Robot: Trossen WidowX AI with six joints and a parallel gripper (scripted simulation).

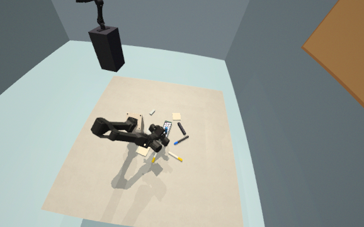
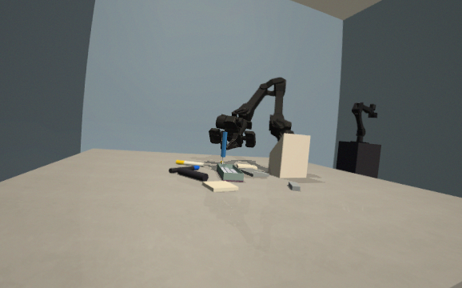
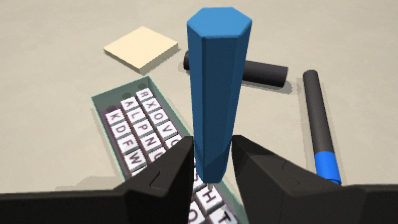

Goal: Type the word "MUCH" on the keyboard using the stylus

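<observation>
The black pen is 120 mm ahead of my gripper tip, 10 mm to the right of it and 80 mm below it. Round my gripper tip: black cylinder: 110 mm ahead, 110 mm to the left, 80 mm below; notepad: 40 mm ahead, 220 mm to the left, 80 mm below; blue hexagonal stylus: 20 mm below.
</observation>
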